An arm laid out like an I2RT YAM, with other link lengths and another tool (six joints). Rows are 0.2 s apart.
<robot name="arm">
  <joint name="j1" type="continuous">
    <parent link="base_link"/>
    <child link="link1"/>
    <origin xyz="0 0 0.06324"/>
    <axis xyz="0 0 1"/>
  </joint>
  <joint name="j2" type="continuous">
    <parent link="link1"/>
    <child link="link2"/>
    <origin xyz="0.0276 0.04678 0.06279" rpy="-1.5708 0 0"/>
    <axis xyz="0 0 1"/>
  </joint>
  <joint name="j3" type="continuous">
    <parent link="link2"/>
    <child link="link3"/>
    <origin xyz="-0.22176 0 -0.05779" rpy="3.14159 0 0"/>
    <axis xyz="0 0 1"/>
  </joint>
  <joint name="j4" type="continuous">
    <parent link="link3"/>
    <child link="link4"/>
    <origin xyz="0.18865 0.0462 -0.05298"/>
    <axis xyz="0 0 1"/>
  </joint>
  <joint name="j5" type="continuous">
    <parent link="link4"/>
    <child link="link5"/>
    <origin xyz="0.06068 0.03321 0.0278" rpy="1.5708 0 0"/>
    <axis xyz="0 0 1"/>
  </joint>
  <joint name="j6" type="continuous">
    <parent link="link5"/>
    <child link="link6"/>
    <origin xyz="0.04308 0 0.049" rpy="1.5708 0 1.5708"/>
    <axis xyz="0 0 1"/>
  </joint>
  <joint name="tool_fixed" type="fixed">
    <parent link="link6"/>
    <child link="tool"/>
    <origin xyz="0.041 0.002 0.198" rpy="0 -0.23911 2.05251"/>
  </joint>
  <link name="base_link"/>
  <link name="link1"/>
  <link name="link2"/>
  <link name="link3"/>
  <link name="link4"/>
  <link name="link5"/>
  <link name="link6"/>
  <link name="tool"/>
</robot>
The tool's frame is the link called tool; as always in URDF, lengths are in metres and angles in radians. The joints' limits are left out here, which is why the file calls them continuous.
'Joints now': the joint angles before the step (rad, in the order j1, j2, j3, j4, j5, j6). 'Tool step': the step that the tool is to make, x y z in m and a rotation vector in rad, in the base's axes. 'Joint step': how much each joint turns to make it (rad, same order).
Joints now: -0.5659, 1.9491, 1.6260, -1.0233, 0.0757, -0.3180
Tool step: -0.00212, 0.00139, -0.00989, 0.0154, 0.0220, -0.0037
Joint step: -0.0001, 0.0298, 0.0001, 0.0026, -0.0004, 0.0038
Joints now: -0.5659, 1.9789, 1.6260, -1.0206, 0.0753, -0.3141
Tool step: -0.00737, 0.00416, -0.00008, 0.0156, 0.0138, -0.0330
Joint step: 0.0000, -0.0030, 0.0021, -0.0276, 0.0004, 0.0336
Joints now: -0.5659, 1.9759, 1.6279, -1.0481, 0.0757, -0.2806
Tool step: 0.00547, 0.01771, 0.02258, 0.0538, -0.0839, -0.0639
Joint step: 0.0008, -0.0729, 0.0256, -0.0595, -0.0762, 0.0809
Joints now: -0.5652, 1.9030, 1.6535, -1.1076, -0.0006, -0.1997
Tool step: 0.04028, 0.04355, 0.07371, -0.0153, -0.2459, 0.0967
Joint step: 0.0920, -0.2178, 0.0252, -0.0202, -0.1044, 0.0298
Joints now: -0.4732, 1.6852, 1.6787, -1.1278, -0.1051, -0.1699
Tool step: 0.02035, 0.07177, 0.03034, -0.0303, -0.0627, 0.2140
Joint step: 0.2106, -0.0924, 0.0148, -0.0385, 0.0035, -0.0057
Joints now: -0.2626, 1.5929, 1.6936, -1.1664, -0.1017, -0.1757
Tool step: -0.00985, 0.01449, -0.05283, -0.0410, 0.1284, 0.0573
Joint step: 0.0862, 0.0445, -0.1672, 0.0951, 0.0737, -0.0035
